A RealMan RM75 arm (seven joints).
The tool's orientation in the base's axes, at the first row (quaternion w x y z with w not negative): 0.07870 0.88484 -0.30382 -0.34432
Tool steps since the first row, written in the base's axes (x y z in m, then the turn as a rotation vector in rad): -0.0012 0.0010 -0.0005 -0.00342 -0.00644 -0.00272; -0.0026 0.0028 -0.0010 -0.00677 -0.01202 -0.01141; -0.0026 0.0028 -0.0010 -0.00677 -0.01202 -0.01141; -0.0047 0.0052 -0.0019 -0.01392 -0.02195 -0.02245; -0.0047 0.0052 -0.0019 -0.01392 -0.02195 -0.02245; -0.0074 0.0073 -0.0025 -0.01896 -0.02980 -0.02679; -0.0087 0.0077 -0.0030 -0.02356 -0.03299 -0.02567; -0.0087 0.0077 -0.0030 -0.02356 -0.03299 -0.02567; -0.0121 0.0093 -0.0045 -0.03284 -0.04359 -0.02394
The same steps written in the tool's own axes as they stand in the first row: -0.0010 -0.0004 0.0012 0.00336 0.00588 0.00384; -0.0026 -0.0013 0.0027 0.00961 0.00895 0.01217; -0.0026 -0.0013 0.0027 0.00961 0.00895 0.01217; -0.0047 -0.0026 0.0049 0.01755 0.01653 0.02446; -0.0047 -0.0026 0.0049 0.01755 0.01653 0.02446; -0.0072 -0.0032 0.0072 0.02172 0.02376 0.03048; -0.0079 -0.0030 0.0085 0.02032 0.02894 0.03244; -0.0079 -0.0030 0.0085 0.02032 0.02894 0.03244; -0.0100 -0.0032 0.0120 0.02025 0.04254 0.03650
